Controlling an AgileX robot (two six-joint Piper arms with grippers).
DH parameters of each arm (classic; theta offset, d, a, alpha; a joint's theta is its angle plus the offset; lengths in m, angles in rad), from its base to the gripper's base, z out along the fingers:
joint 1: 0 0.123 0 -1.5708
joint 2: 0.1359 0 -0.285 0
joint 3: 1.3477 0 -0.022 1.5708
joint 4: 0 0.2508 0 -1.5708
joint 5: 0 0 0.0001 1.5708
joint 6: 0 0.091 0 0
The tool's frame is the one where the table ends.
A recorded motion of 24 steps. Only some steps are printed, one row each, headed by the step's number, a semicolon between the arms.
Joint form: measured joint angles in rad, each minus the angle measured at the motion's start. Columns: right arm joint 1, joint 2, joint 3, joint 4, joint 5, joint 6; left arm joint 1, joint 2, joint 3, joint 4, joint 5, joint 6.
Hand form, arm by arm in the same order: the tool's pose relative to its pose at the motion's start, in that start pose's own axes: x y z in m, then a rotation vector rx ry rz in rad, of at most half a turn. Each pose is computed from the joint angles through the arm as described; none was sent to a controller.
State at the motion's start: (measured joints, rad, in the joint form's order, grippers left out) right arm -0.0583 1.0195 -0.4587 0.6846 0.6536 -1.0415; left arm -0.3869 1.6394 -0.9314 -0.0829 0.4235 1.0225
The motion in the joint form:
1: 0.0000 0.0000 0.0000 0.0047 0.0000 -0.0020; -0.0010 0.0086 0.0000 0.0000 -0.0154 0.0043
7: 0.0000 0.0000 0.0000 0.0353 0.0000 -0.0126; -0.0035 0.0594 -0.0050 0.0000 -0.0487 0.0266
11: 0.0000 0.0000 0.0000 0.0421 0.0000 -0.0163; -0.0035 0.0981 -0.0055 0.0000 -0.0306 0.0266
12: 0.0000 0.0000 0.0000 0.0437 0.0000 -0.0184; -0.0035 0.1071 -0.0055 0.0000 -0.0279 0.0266
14: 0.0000 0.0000 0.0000 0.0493 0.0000 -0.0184; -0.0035 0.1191 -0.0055 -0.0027 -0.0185 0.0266
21: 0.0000 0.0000 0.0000 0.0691 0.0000 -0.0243; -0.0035 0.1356 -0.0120 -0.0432 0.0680 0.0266
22: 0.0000 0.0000 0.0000 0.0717 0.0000 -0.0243; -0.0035 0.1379 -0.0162 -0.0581 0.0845 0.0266
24: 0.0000 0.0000 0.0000 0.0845 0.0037 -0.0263; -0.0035 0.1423 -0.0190 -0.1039 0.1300 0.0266
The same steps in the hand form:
1: -0.0002 0.0001 0.0000 -0.0014 -0.0025 0.0017; -0.0004 0.0004 0.0027 -0.0059 -0.0034 0.0049
7: -0.0017 0.0010 0.0000 -0.0107 -0.0186 0.0154; 0.0001 -0.0005 0.0181 0.0037 0.0050 0.0279
11: -0.0020 0.0011 0.0000 -0.0127 -0.0222 0.0171; 0.0040 -0.0054 0.0299 0.0505 0.0362 0.0266
12: -0.0021 0.0012 0.0000 -0.0132 -0.0231 0.0163; 0.0048 -0.0065 0.0327 0.0602 0.0427 0.0263
14: -0.0024 0.0013 0.0000 -0.0149 -0.0260 0.0207; 0.0062 -0.0085 0.0362 0.0786 0.0536 0.0234
21: -0.0034 0.0018 -0.0001 -0.0208 -0.0365 0.0306; 0.0090 -0.0160 0.0395 0.1690 0.0898 -0.0147
22: -0.0035 0.0019 -0.0001 -0.0216 -0.0379 0.0326; 0.0085 -0.0168 0.0396 0.1848 0.0917 -0.0283
24: -0.0040 0.0025 -0.0001 -0.0286 -0.0430 0.0407; 0.0083 -0.0211 0.0396 0.2352 0.0982 -0.0699

